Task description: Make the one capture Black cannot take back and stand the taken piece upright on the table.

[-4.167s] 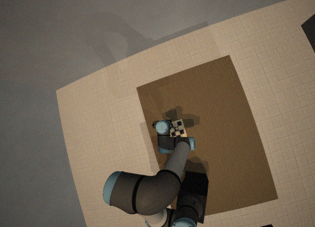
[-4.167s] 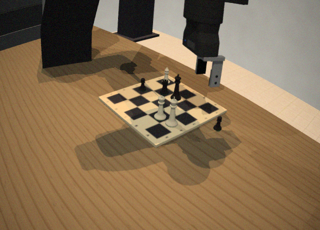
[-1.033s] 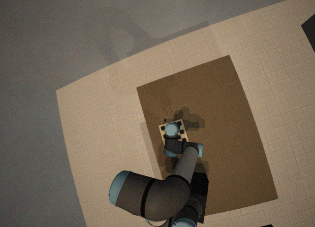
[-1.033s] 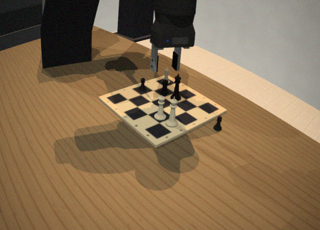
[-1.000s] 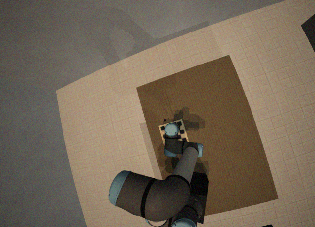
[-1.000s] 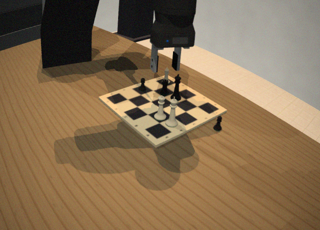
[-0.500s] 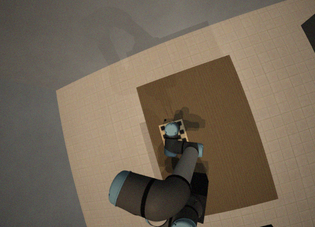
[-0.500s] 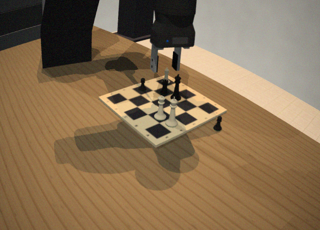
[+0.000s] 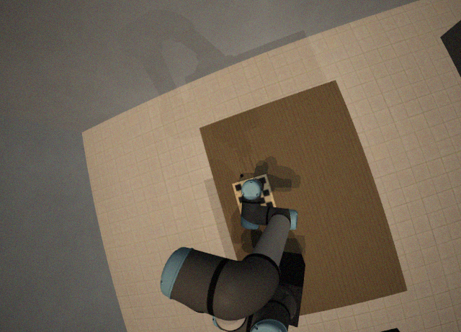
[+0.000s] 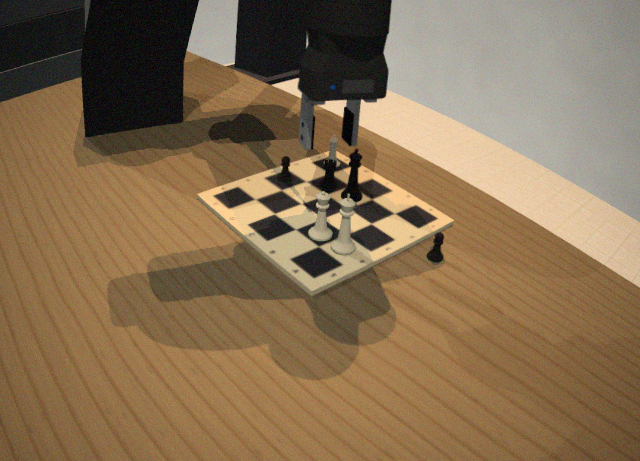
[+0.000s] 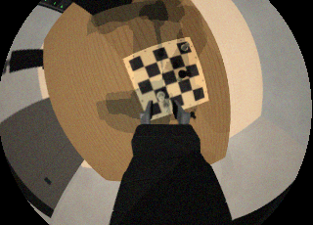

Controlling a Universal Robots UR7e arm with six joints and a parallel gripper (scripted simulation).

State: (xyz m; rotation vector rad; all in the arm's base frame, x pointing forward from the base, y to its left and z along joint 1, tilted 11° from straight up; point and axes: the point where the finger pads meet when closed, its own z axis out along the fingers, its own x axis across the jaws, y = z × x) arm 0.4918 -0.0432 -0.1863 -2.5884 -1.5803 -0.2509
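Right now my hand is 100 mm above the white queen. From my hand the other things lie so: white king 90 mm below, 30 mm ahead; chessboard 130 mm below, 50 mm to the left, 40 mm behind; tall black piece 90 mm to the left, 90 mm below, 30 mm behind.
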